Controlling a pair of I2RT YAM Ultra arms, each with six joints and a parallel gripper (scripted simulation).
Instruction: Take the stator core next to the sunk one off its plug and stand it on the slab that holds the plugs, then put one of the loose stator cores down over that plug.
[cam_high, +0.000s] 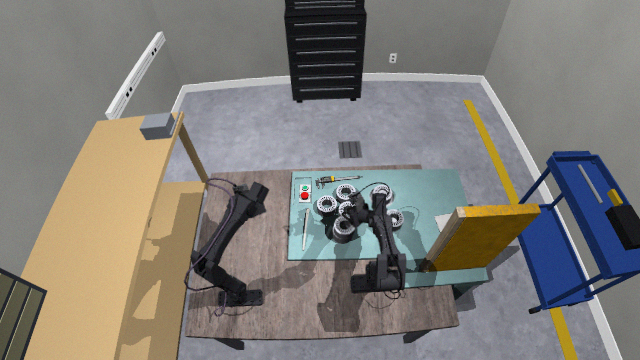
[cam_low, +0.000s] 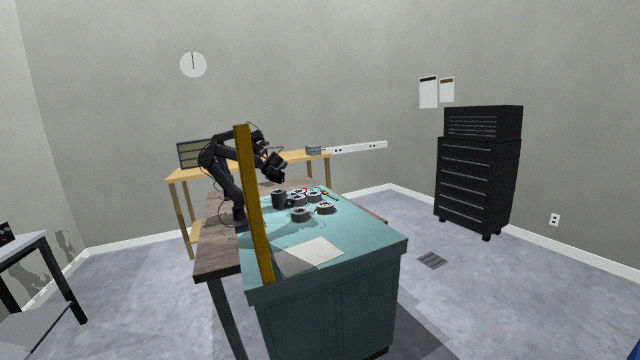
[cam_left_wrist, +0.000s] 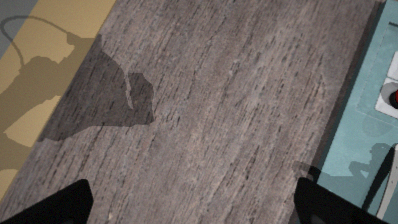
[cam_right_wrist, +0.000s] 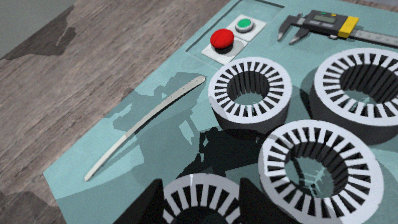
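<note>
My right hand is 3 cm short of the teal slab, 25 cm to the left of it and 17 cm above it. The rest, counted from my right hand: button box: 24 cm ahead, 17 cm to the left, 16 cm below; then pale rod: 4 cm ahead, 18 cm to the left, 15 cm below; then plug: 24 cm to the right, 17 cm below.
</note>
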